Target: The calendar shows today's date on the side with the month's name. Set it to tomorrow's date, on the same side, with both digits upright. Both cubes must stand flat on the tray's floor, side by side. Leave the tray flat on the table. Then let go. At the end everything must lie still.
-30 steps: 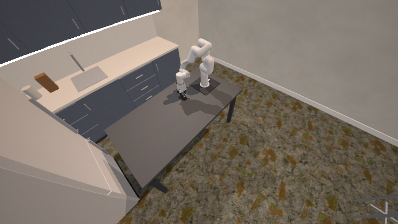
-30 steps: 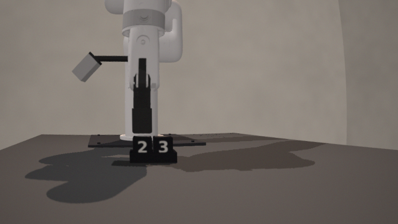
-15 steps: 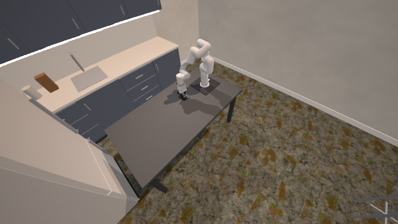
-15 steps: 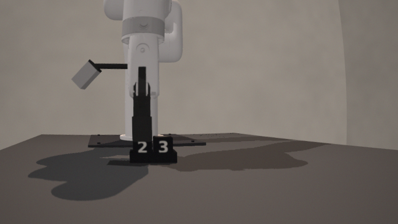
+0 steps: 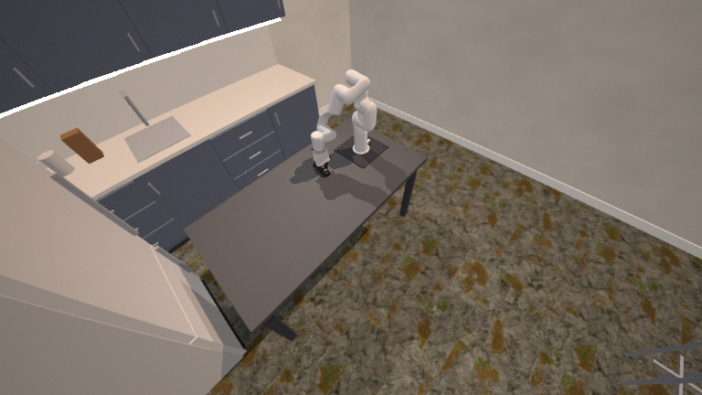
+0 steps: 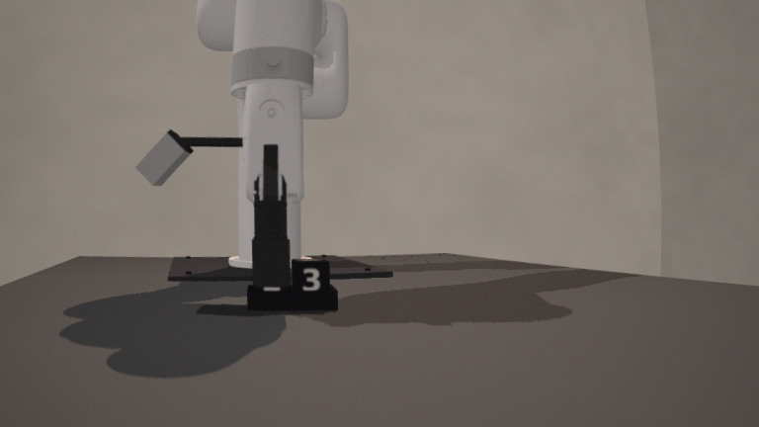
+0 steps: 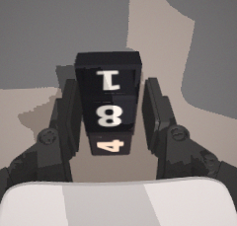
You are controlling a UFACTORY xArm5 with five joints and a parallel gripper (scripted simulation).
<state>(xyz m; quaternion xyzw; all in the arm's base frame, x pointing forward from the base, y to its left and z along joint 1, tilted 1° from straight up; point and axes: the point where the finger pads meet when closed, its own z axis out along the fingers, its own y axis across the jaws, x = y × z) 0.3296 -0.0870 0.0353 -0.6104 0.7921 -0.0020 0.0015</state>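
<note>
My hand is 10 mm short of the black calendar tray, 20 mm to the right of it and 30 mm above it.
</note>
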